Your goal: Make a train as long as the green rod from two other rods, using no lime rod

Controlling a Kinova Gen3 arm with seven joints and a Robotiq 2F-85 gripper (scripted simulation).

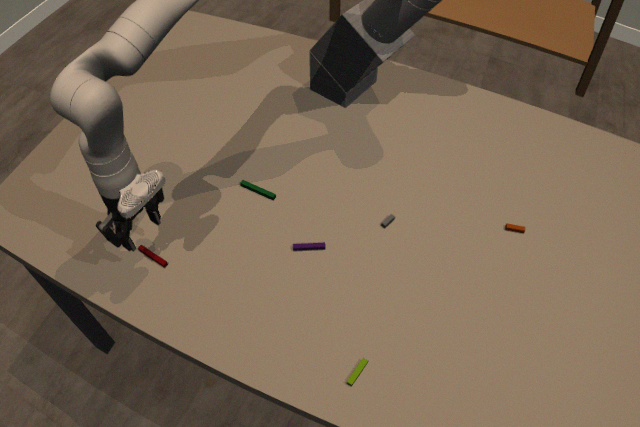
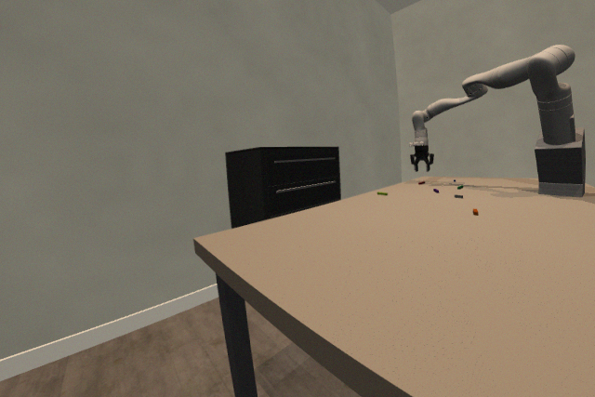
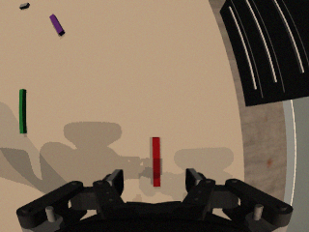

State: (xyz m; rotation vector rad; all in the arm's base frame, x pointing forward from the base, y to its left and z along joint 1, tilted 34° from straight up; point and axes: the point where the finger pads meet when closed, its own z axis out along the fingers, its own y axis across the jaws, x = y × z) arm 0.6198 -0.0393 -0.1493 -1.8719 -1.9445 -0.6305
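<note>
My gripper is now 8 cm above the red rod. From my hand the other things lie so: green rod: 24 cm behind, 8 cm below, 7 cm to the left; blue rod: 19 cm to the right, 11 cm behind, 8 cm below; purple rod: 23 cm to the left, 19 cm behind, 8 cm below.
</note>
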